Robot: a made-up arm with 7 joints.
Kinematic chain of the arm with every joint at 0, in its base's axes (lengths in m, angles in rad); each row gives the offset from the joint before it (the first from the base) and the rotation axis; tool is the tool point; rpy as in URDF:
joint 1: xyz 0 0 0.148 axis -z
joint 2: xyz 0 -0.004 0.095 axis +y
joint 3: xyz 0 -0.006 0.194 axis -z
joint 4: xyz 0 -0.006 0.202 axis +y
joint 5: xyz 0 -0.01 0.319 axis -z
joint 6: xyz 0 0 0.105 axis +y
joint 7: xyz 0 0 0.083 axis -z
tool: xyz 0 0 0 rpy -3.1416 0 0
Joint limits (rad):
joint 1: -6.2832..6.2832
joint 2: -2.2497..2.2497
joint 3: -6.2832..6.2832
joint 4: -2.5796..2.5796
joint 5: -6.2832..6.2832
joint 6: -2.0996..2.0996
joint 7: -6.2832..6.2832
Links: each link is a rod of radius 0.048 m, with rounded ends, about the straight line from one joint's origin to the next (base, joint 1, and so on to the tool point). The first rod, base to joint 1, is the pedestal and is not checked.
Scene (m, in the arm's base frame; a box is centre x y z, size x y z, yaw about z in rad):
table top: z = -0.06
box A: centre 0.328 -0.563 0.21 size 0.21 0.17 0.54 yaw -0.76
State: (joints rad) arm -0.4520 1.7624 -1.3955 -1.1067 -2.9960 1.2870 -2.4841
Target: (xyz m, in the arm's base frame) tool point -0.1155 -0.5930 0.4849
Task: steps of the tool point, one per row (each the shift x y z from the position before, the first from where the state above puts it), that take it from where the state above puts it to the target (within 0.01 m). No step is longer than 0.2 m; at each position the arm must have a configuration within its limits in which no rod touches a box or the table.
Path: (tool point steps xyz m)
1: -0.1147 -0.1117 0.1137
2: -0.1522 -0.0509 0.0973
3: -0.1657 0.0111 0.0618
4: -0.1543 0.0631 0.0124
5: -0.1195 0.0941 -0.0443
6: 0.0141 -0.0870 0.0439
7: -0.0046 -0.0970 0.0168
8: -0.0211 -0.0948 -0.0031
9: -0.0313 -0.0850 -0.0135
10: -0.0346 -0.0710 -0.0132

